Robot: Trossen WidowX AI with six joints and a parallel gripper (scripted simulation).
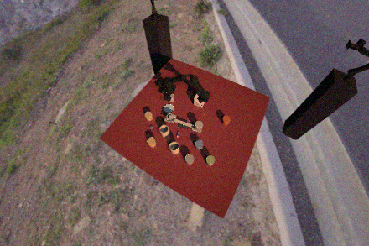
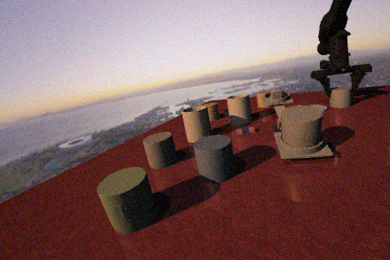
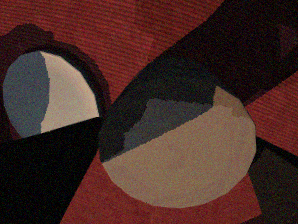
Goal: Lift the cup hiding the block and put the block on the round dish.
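Right now my gripper tip is 10 cm short of the round dish, 4 cm to the right of it and 4 cm above it. Round my gripper tip: olive cup 65 cm to the left, 36 cm ahead; red-and-blue piece 30 cm ahead, 28 cm to the left, 3 cm below.
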